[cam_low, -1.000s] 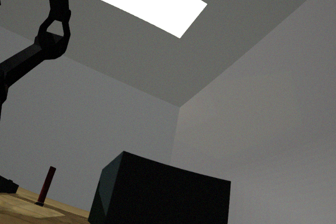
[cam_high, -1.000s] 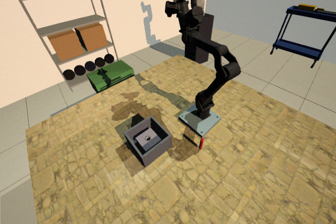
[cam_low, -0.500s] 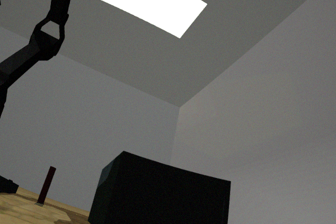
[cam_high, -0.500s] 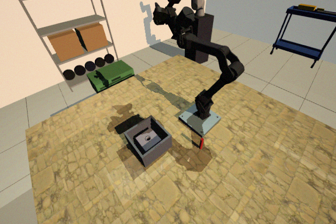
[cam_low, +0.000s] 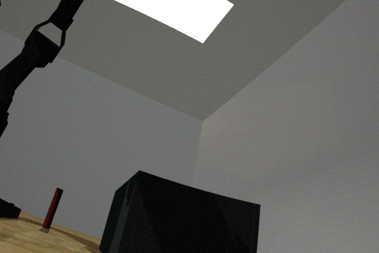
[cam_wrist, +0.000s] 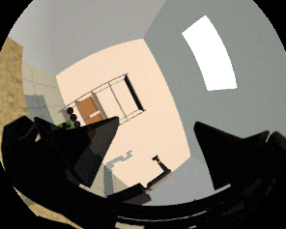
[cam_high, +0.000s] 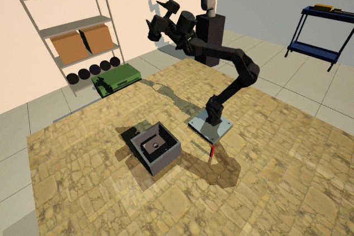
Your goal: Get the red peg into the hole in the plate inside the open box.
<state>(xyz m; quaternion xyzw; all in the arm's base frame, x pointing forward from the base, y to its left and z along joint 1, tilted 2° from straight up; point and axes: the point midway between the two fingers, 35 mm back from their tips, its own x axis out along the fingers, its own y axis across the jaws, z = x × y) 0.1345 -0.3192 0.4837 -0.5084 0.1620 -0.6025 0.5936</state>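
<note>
Right now the red peg is 49 cm below my gripper tip, 47 cm to the left of it and 1 cm behind it. Also, from my gripper tip: plate: 49 cm below, 33 cm to the left, 20 cm ahead; grey box: 51 cm below, 33 cm to the left, 20 cm ahead.
</note>
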